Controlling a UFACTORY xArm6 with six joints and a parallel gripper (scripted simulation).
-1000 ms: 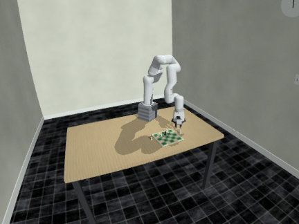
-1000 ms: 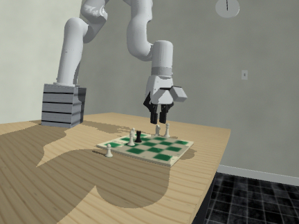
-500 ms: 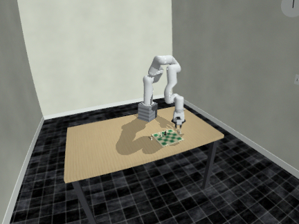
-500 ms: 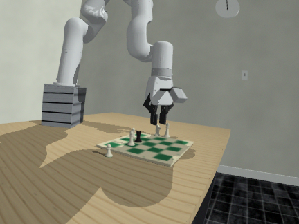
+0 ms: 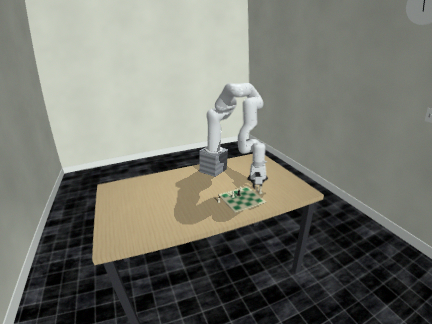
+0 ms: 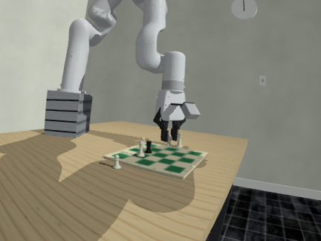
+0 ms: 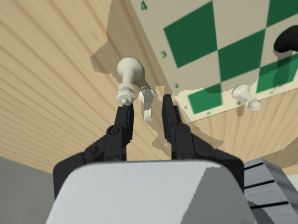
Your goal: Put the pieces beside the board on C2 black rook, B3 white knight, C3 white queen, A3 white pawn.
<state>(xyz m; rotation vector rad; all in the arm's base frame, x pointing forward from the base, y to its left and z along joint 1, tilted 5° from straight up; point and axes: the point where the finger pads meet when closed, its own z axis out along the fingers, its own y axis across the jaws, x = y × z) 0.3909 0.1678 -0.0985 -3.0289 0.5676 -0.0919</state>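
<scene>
The chessboard lies 50 mm ahead of my hand, 130 mm to the right of it and 30 mm below it. The rest, counted from my hand: white knight 20 mm ahead, 180 mm to the right, 10 mm below; black rook 10 mm ahead, 140 mm to the right, 10 mm below.
</scene>
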